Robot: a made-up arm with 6 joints.
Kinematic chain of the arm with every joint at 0, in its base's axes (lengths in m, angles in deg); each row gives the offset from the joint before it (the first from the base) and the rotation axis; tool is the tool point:
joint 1: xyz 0 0 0.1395 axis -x
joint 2: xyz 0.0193 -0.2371 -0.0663 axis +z
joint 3: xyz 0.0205 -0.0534 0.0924 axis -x
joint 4: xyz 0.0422 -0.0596 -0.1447 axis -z
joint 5: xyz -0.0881 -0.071 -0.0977 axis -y
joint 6: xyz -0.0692 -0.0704 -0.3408 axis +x
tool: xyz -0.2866 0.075 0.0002
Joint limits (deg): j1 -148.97..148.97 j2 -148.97..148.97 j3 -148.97..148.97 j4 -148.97..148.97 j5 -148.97..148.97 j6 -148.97..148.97
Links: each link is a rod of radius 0.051 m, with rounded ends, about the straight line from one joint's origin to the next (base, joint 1, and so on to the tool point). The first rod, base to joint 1, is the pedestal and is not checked.
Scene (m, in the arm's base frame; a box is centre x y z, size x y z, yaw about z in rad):
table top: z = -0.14
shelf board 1: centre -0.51 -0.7 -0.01 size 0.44 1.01 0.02 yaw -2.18
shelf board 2: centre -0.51 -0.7 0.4 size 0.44 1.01 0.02 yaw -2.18
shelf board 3: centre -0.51 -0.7 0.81 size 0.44 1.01 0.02 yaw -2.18
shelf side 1: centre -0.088 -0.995 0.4 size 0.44 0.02 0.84 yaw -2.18
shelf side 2: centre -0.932 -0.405 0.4 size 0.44 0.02 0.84 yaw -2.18
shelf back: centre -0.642 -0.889 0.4 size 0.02 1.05 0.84 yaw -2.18
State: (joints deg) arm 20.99 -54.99 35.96 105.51 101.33 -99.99
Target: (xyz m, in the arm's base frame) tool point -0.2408 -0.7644 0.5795
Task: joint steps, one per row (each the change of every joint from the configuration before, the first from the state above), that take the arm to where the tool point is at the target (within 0.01 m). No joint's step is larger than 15 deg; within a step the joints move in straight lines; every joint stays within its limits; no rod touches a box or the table.
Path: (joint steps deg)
1: 11.78 -6.23 6.62 3.08 1.98 -8.79
2: 11.77 -6.22 6.61 3.09 1.97 -8.79
3: 11.78 -6.23 6.62 3.08 1.98 -8.78
4: 11.77 -6.22 6.62 3.08 1.98 -8.79
5: -8.45 12.24 -4.50 -6.73 1.30 7.89
6: -8.44 12.25 -4.49 -6.72 1.31 7.89
7: -8.45 12.24 -4.49 -6.73 1.31 7.90
8: -8.45 12.25 -4.50 -6.73 1.31 7.89
9: -8.45 12.24 -4.49 -6.72 1.31 7.89

